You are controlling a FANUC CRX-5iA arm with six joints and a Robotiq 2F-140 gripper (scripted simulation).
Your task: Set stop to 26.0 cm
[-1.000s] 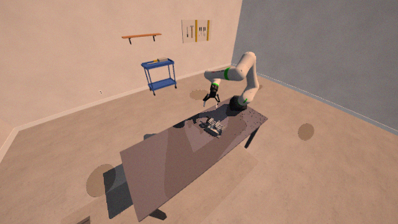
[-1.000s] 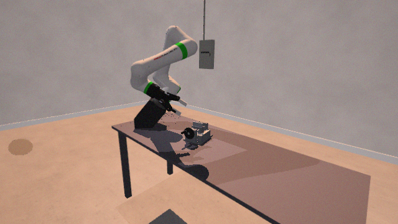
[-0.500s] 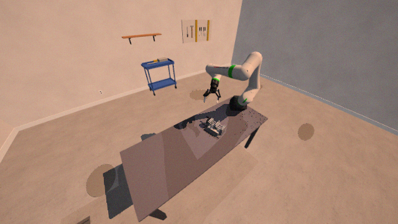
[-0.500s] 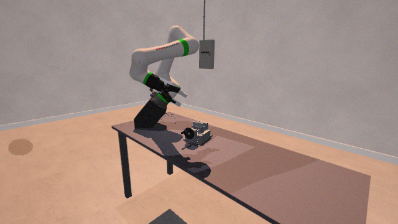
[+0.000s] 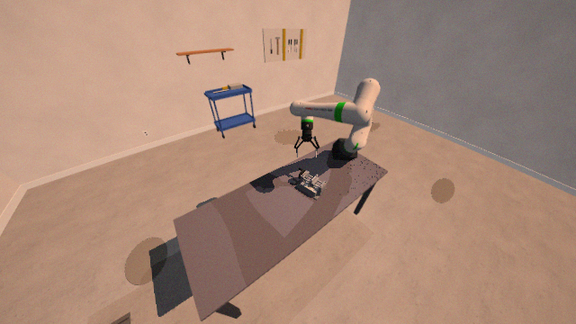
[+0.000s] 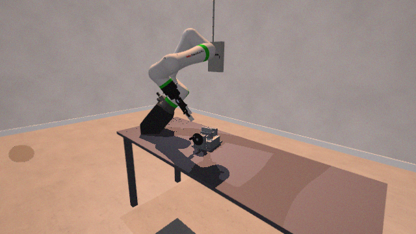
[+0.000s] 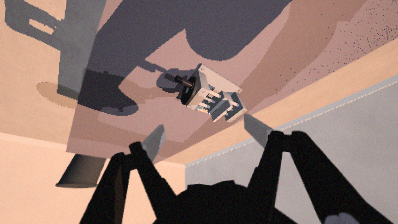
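Right now my hand is 3 cm short of the handwheel and 15 cm above it. The rest, counted from my hand: grey stop fixture: 2 cm ahead, 14 cm to the left, 14 cm below.
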